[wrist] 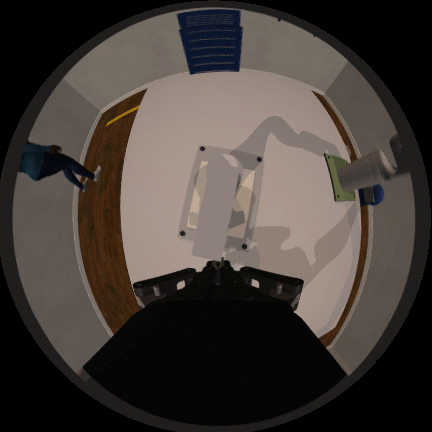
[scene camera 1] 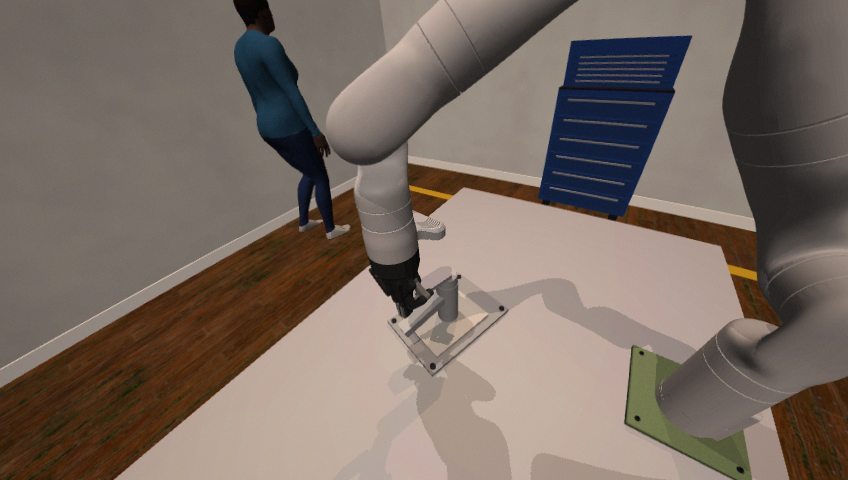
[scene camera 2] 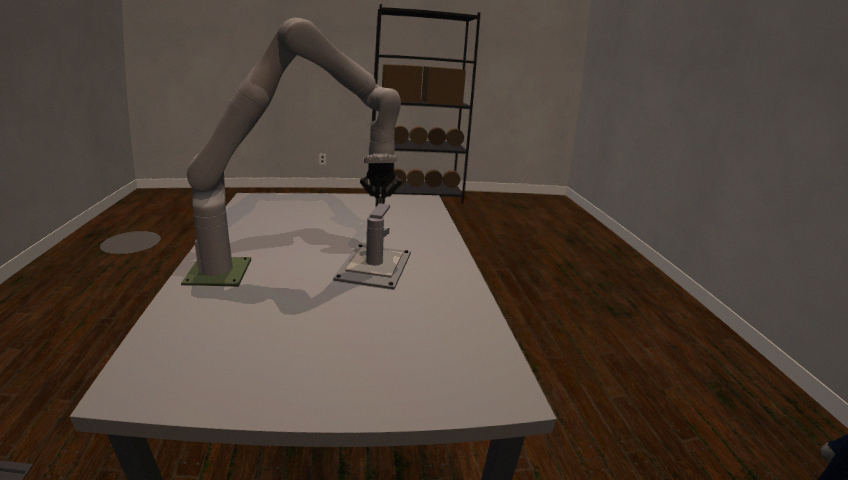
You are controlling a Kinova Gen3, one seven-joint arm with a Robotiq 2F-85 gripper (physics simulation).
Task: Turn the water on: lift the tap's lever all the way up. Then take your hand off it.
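Places are measured from the arm's base along level axes (x right, y ahead, z up), in centimetres.
Pixels of known places: gripper, fingertip midpoint: [wrist: 217,263] [scene camera 1: 405,314]; arm's base at its link origin: [wrist: 343,178] [scene camera 1: 685,407] [scene camera 2: 217,268].
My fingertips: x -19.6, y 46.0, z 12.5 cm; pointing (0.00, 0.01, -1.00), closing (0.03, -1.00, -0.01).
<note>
For each thing: its top centre in the pictures, then the offset to it from my fingertips.
- tap's grey upright body at its top centre: [scene camera 1: 446,281] [scene camera 2: 375,226] dx +11.7, dy -0.9, dz -0.9 cm
- light base plate at its top centre: [wrist: 222,192] [scene camera 1: 448,314] [scene camera 2: 374,262] dx +11.7, dy -0.9, dz -12.1 cm
- bar-shaped spout at its top centre: [scene camera 1: 421,306] [scene camera 2: 381,225] dx +4.9, dy +0.6, dz -3.4 cm
- flat lever at its top centre: [wrist: 215,211] [scene camera 1: 426,283] [scene camera 2: 380,209] dx +6.6, dy +0.2, dz +2.3 cm
The tap's grey upright body [scene camera 1: 448,302] [scene camera 2: 374,243] stands on a light base plate [scene camera 1: 470,337] [scene camera 2: 365,282] [wrist: 212,152]. A bar-shaped spout [scene camera 1: 423,315] [scene camera 2: 386,232] sticks out from the body. The flat lever [scene camera 2: 380,210] [wrist: 215,210] sits on top and appears tilted upward in scene camera 2; its exact angle is unclear. In the wrist view it covers the body and spout. My gripper [scene camera 1: 406,310] [scene camera 2: 379,203] [wrist: 217,263] is shut and empty, pointing down, its fingertips right by the lever's free end. Whether they touch is hidden.
The arm stands on a green plate [scene camera 1: 639,386] [scene camera 2: 243,267] [wrist: 336,175] on the same table. A person [scene camera 1: 273,89] [wrist: 42,160] stands beyond the table's edge. A blue cabinet [scene camera 1: 606,136] [wrist: 212,42] and a shelf rack [scene camera 2: 470,118] stand away from the table.
</note>
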